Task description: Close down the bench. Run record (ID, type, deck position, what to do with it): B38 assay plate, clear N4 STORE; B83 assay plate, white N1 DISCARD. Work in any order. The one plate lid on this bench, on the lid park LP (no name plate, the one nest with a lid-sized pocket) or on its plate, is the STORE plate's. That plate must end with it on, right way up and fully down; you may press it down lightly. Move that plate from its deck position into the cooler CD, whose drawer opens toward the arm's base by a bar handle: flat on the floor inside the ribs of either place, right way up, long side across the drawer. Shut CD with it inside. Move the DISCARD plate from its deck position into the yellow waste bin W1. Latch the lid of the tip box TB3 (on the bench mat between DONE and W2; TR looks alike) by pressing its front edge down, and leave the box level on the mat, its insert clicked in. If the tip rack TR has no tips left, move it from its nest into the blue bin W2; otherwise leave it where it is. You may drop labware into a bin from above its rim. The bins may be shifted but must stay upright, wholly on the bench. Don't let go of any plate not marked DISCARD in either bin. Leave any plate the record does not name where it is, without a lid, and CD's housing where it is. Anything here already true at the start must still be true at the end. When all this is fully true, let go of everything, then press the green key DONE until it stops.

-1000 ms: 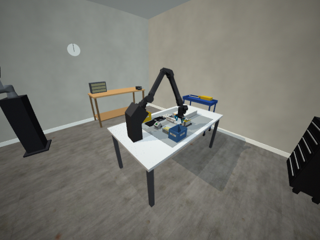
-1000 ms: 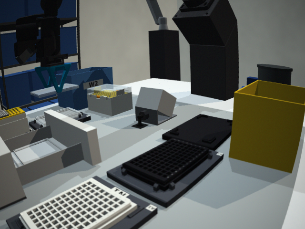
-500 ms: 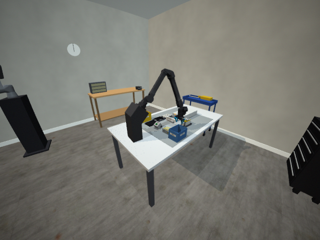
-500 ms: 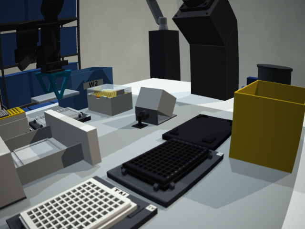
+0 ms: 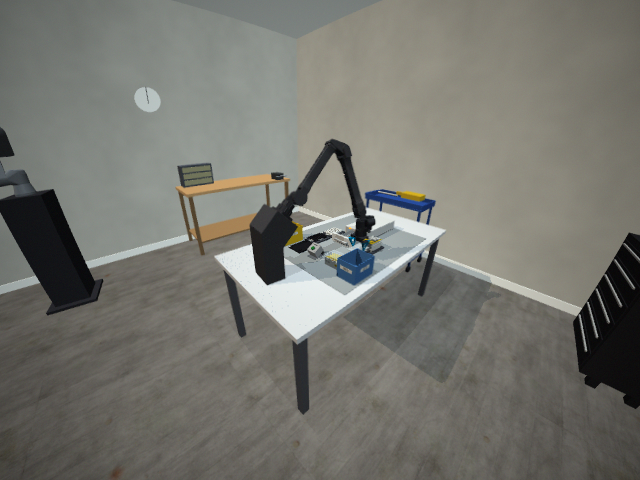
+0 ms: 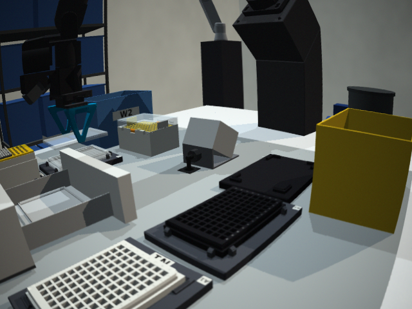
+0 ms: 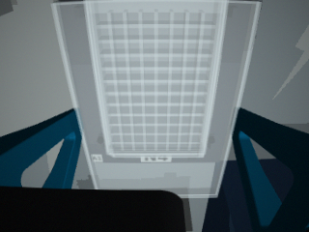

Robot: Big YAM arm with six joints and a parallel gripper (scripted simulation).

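Now: hand 5 cm above the clear plate. Also, from my hand: tip box lid (18 cm behind, 1 cm to the left, 1 cm below); then tip rack TR (16 cm ahead, 2 cm to the left, 1 cm below); then clear plate lid (right at my hand).
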